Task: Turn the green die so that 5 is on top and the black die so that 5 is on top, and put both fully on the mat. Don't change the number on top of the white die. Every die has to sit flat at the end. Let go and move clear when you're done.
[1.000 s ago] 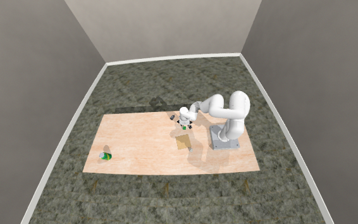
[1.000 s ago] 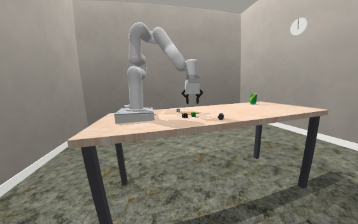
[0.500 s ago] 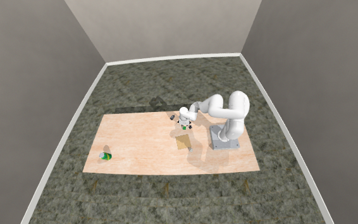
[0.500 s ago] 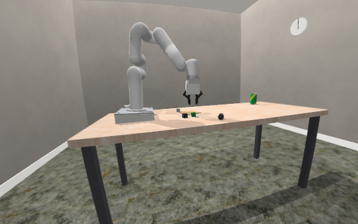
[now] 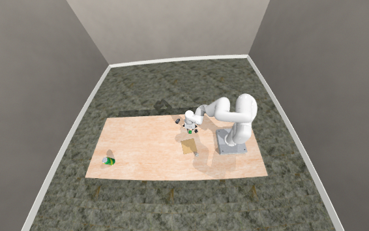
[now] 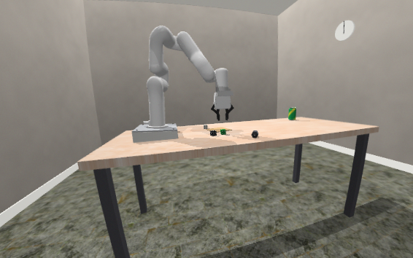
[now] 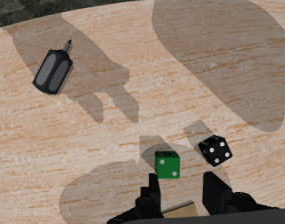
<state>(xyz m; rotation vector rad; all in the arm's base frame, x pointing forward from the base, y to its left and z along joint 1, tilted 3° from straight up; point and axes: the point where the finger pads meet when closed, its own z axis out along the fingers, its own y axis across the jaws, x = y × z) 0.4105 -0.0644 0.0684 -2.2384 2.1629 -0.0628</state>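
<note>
Now: hand 9 cm above the green die. Round my hand: dark tool (15 cm ahead, 13 cm to the right, 9 cm below); tan mat (15 cm to the left, 11 cm below); black die (6 cm behind, 2 cm to the right, 9 cm below).
</note>
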